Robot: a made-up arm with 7 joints. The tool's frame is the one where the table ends. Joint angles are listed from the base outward.
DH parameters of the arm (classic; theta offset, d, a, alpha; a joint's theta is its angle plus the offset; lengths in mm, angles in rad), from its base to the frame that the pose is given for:
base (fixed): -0.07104 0 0 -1.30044
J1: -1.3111 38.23 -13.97 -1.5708
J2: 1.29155 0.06 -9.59 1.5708
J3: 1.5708 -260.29 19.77 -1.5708
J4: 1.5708 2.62 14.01 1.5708
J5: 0 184.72 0.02 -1.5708
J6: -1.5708 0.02 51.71 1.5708
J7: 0 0 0 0
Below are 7 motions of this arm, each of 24 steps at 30 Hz.
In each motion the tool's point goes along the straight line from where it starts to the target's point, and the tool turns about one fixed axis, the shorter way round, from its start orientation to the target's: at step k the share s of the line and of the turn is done. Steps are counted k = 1, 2, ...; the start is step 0. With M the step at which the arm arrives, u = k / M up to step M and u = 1 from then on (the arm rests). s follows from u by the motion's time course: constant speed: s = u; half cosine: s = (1 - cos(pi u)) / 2; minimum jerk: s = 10 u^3 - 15 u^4 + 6 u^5.
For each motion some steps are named. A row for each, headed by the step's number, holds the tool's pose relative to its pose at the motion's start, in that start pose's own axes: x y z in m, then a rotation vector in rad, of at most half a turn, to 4 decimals.
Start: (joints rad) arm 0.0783 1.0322 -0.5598 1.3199 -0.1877 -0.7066 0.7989
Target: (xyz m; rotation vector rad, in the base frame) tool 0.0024 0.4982 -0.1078 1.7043 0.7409 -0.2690
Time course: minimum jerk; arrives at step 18
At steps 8, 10, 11, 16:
8: 0.0150 0.0725 -0.0113 0.1919 -0.1246 -0.1736
10: 0.0229 0.1103 -0.0171 0.2919 -0.1895 -0.2640
11: 0.0266 0.1282 -0.0199 0.3394 -0.2204 -0.3070
16: 0.0375 0.1807 -0.0281 0.4782 -0.3105 -0.4326

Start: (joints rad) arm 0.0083 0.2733 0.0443 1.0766 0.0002 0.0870 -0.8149
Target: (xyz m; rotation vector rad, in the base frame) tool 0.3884 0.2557 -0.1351 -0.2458 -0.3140 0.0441
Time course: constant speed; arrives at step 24
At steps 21, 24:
21: -0.2508 -0.0517 0.3791 0.1642 -1.5407 0.2704
24: -0.2867 -0.0591 0.4332 0.1877 -1.7608 0.3090

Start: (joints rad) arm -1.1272 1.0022 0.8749 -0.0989 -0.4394 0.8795 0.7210
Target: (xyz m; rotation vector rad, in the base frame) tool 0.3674 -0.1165 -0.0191 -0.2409 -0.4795 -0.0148
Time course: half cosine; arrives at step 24
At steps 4, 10, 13, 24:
4: -0.0284 -0.0116 -0.0133 -0.0116 0.0207 -0.0786
10: -0.1572 -0.0640 -0.0734 -0.0644 0.1144 -0.4346
13: -0.2397 -0.0976 -0.1120 -0.0983 0.1746 -0.6629
24: -0.4241 -0.1727 -0.1981 -0.1738 0.3088 -1.1728

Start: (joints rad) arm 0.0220 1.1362 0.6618 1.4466 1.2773 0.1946 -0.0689
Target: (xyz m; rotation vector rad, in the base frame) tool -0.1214 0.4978 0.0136 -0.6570 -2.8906 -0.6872
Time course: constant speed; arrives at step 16
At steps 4, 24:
4: -0.0102 0.0103 -0.0498 0.0430 0.2160 -0.1573
24: -0.0410 0.0412 -0.1993 0.1719 0.8641 -0.6293

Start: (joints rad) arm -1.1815 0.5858 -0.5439 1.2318 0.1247 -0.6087 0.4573
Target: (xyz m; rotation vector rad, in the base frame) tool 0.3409 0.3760 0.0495 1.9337 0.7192 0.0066
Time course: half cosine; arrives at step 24
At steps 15, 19, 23, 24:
15: -0.0242 0.2261 -0.0104 0.7630 0.5039 -0.4638
19: -0.0314 0.2933 -0.0134 0.9896 0.6535 -0.6016
23: -0.0348 0.3257 -0.0149 1.0989 0.7257 -0.6680
24: -0.0350 0.3271 -0.0150 1.1036 0.7288 -0.6709

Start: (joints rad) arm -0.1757 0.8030 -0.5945 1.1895 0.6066 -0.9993 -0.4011
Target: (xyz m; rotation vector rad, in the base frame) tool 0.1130 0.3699 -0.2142 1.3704 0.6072 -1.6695
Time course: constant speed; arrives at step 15
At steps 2, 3, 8, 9, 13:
2: -0.0236 0.0046 0.0016 0.0601 0.0193 -0.0020
3: -0.0354 0.0069 0.0023 0.0901 0.0290 -0.0030
8: -0.0943 0.0185 0.0062 0.2403 0.0773 -0.0081
9: -0.1061 0.0208 0.0070 0.2704 0.0870 -0.0091
13: -0.1533 0.0301 0.0101 0.3905 0.1256 -0.0132

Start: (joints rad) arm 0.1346 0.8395 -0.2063 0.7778 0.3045 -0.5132 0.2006
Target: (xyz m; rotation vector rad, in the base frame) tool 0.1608 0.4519 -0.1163 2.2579 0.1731 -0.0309
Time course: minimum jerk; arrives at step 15
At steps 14, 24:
14: -0.0385 0.2812 0.0003 1.0490 0.0798 0.5886
24: -0.0386 0.2820 0.0003 1.0518 0.0800 0.5901

